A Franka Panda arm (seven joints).
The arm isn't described. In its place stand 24 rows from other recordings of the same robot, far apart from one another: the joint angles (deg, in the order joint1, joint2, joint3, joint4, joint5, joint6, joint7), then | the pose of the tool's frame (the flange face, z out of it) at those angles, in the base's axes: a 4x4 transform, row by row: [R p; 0 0 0 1], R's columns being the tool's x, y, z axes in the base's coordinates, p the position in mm.
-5.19 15.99 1.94 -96.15 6.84 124.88 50.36 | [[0.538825 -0.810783 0.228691 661.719], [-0.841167 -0.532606 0.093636 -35.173], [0.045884 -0.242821 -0.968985 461.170], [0 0 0 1]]
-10.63 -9.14 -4.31 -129.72 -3.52 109.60 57.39 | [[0.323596 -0.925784 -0.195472 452.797], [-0.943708 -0.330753 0.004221 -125.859], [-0.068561 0.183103 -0.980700 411.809], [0 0 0 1]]
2.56 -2.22 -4.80 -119.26 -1.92 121.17 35.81 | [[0.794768 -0.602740 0.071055 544.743], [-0.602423 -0.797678 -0.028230 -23.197], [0.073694 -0.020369 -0.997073 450.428], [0 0 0 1]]
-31.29 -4.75 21.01 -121.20 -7.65 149.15 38.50 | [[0.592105 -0.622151 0.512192 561.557], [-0.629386 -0.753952 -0.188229 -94.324], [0.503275 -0.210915 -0.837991 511.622], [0 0 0 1]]
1.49 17.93 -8.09 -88.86 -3.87 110.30 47.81 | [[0.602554 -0.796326 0.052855 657.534], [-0.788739 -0.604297 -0.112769 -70.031], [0.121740 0.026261 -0.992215 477.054], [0 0 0 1]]
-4.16 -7.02 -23.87 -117.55 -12.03 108.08 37.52 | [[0.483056 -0.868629 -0.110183 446.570], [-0.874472 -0.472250 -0.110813 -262.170], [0.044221 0.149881 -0.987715 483.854], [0 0 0 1]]
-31.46 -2.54 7.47 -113.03 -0.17 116.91 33.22 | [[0.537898 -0.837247 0.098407 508.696], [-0.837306 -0.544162 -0.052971 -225.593], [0.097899 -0.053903 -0.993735 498.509], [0 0 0 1]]
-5.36 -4.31 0.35 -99.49 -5.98 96.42 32.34 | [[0.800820 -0.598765 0.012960 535.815], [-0.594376 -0.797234 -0.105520 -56.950], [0.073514 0.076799 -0.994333 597.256], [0 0 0 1]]
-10.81 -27.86 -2.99 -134.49 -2.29 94.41 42.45 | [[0.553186 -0.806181 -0.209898 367.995], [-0.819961 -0.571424 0.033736 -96.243], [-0.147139 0.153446 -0.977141 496.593], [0 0 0 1]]
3.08 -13.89 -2.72 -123.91 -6.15 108.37 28.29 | [[0.900397 -0.434262 -0.026492 478.401], [-0.434790 -0.895968 -0.090543 -6.100], [0.015584 0.093043 -0.995540 496.301], [0 0 0 1]]
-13.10 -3.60 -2.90 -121.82 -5.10 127.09 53.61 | [[0.383086 -0.914390 0.130907 521.450], [-0.911322 -0.397267 -0.108032 -152.847], [0.150789 -0.077913 -0.985491 452.581], [0 0 0 1]]
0.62 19.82 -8.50 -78.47 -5.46 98.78 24.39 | [[0.857790 -0.513966 -0.005894 659.540], [-0.509329 -0.848397 -0.144247 -84.601], [0.069137 0.126736 -0.989524 525.283], [0 0 0 1]]
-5.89 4.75 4.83 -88.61 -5.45 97.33 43.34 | [[0.716497 -0.694255 0.068136 591.394], [-0.688780 -0.719539 -0.088570 -21.995], [0.110517 0.016529 -0.993737 600.817], [0 0 0 1]]
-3.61 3.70 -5.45 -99.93 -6.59 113.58 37.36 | [[0.699930 -0.697225 0.154843 592.143], [-0.683654 -0.716786 -0.137241 -100.304], [0.206677 -0.009801 -0.978360 543.138], [0 0 0 1]]
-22.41 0.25 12.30 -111.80 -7.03 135.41 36.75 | [[0.657552 -0.652036 0.377457 584.471], [-0.649862 -0.744345 -0.153718 -105.939], [0.381188 -0.144218 -0.913180 517.751], [0 0 0 1]]
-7.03 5.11 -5.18 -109.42 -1.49 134.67 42.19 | [[0.548422 -0.767692 0.331485 599.673], [-0.789209 -0.606215 -0.098245 -128.658], [0.276373 -0.207731 -0.938331 486.092], [0 0 0 1]]
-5.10 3.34 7.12 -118.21 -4.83 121.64 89.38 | [[0.089712 -0.995951 0.005857 559.203], [-0.993872 -0.089903 -0.064314 15.289], [0.064580 -0.000052 -0.997913 406.533], [0 0 0 1]]
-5.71 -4.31 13.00 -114.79 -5.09 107.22 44.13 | [[0.817197 -0.574662 -0.044177 525.575], [-0.575760 -0.810456 -0.107991 62.678], [0.026255 0.113686 -0.993170 484.764], [0 0 0 1]]
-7.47 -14.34 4.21 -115.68 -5.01 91.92 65.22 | [[0.374915 -0.911434 -0.169488 462.785], [-0.926716 -0.363484 -0.095276 -32.652], [0.025232 0.192787 -0.980916 545.230], [0 0 0 1]]
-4.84 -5.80 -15.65 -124.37 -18.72 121.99 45.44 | [[0.555073 -0.831698 -0.013122 483.791], [-0.805580 -0.533578 -0.257556 -198.362], [0.207207 0.153533 -0.966174 442.648], [0 0 0 1]]
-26.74 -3.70 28.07 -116.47 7.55 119.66 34.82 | [[0.798421 -0.591305 0.113495 549.065], [-0.600840 -0.794651 0.086718 23.282], [0.038912 -0.137430 -0.989747 481.414], [0 0 0 1]]
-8.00 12.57 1.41 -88.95 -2.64 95.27 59.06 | [[0.416933 -0.901943 -0.112544 613.114], [-0.908674 -0.416582 -0.027750 -76.727], [-0.021855 0.113836 -0.993259 511.791], [0 0 0 1]]
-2.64 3.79 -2.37 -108.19 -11.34 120.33 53.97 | [[0.572846 -0.808308 0.135965 590.074], [-0.786865 -0.588760 -0.184946 -60.720], [0.229544 -0.001041 -0.973298 483.474], [0 0 0 1]]
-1.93 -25.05 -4.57 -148.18 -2.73 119.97 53.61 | [[0.526203 -0.848494 -0.056293 387.013], [-0.849889 -0.526959 -0.001638 -45.817], [-0.028275 0.048705 -0.998413 401.190], [0 0 0 1]]
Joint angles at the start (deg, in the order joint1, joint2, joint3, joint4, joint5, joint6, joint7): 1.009 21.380 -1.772 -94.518 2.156 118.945 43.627
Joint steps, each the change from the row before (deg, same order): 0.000 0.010 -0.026 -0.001 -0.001 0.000 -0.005; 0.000 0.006 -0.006 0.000 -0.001 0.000 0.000; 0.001 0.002 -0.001 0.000 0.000 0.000 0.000; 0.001 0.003 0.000 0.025 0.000 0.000 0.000; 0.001 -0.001 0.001 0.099 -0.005 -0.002 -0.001; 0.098 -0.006 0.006 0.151 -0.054 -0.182 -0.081; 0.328 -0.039 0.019 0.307 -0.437 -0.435 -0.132; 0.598 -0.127 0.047 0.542 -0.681 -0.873 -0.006; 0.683 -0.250 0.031 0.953 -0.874 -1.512 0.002; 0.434 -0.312 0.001 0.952 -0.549 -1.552 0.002; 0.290 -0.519 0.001 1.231 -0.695 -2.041 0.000; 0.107 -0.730 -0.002 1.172 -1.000 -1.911 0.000; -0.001 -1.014 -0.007 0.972 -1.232 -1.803 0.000; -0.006 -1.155 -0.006 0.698 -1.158 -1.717 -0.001; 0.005 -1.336 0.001 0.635 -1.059 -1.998 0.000
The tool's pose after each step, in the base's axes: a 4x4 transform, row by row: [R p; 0 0 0 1], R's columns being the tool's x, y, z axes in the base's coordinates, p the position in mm. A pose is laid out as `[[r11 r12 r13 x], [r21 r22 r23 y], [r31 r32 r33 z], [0 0 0 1]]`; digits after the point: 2 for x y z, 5 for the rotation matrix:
[[0.70324 -0.70892 0.05365 667.05], [-0.71058 -0.70331 0.02086 -5.04], [0.02294 -0.05279 -0.99834 401.50], [0 0 0 1]]
[[0.70318 -0.70899 0.05354 667.06], [-0.71064 -0.70325 0.02080 -5.10], [0.02291 -0.05268 -0.99835 401.43], [0 0 0 1]]
[[0.70318 -0.70899 0.05351 667.06], [-0.71064 -0.70325 0.02079 -5.10], [0.02289 -0.05265 -0.99835 401.40], [0 0 0 1]]
[[0.70319 -0.70896 0.05389 667.15], [-0.71062 -0.70326 0.02079 -5.09], [0.02316 -0.05292 -0.99833 401.58], [0 0 0 1]]
[[0.70323 -0.70879 0.05560 667.48], [-0.71055 -0.70335 0.02070 -5.07], [0.02443 -0.05406 -0.99824 402.40], [0 0 0 1]]
[[0.70588 -0.70618 0.05510 667.67], [-0.70790 -0.70603 0.02008 -3.89], [0.02472 -0.05318 -0.99828 403.43], [0 0 0 1]]
[[0.71423 -0.69787 0.05330 667.88], [-0.69933 -0.71466 0.01398 -0.21], [0.02834 -0.04726 -0.99848 405.71], [0 0 0 1]]
[[0.72583 -0.68608 0.04955 667.91], [-0.68709 -0.72656 0.00457 6.69], [0.03287 -0.03736 -0.99876 410.26], [0 0 0 1]]
[[0.73875 -0.67252 0.04430 667.78], [-0.67289 -0.73969 -0.00813 14.19], [0.03824 -0.02381 -0.99899 418.66], [0 0 0 1]]
[[0.74635 -0.66438 0.03958 667.30], [-0.66432 -0.74727 -0.01648 18.72], [0.04053 -0.01400 -0.99908 427.75], [0 0 0 1]]
[[0.75242 -0.65776 0.03500 666.18], [-0.65719 -0.75323 -0.02751 21.29], [0.04445 -0.00230 -0.99901 440.84], [0 0 0 1]]
[[0.75673 -0.65276 0.03558 664.41], [-0.65138 -0.75750 -0.04368 21.19], [0.05546 0.00988 -0.99841 456.15], [0 0 0 1]]
[[0.75956 -0.64922 0.03969 661.28], [-0.64648 -0.76026 -0.06384 19.27], [0.07162 0.02283 -0.99717 473.28], [0 0 0 1]]
[[0.76131 -0.64696 0.04296 656.83], [-0.64260 -0.76169 -0.08303 17.18], [0.08644 0.03560 -0.99562 489.83], [0 0 0 1]]
[[0.76211 -0.64599 0.04332 650.72], [-0.63996 -0.76176 -0.10089 15.15], [0.09818 0.04917 -0.99395 507.38], [0 0 0 1]]

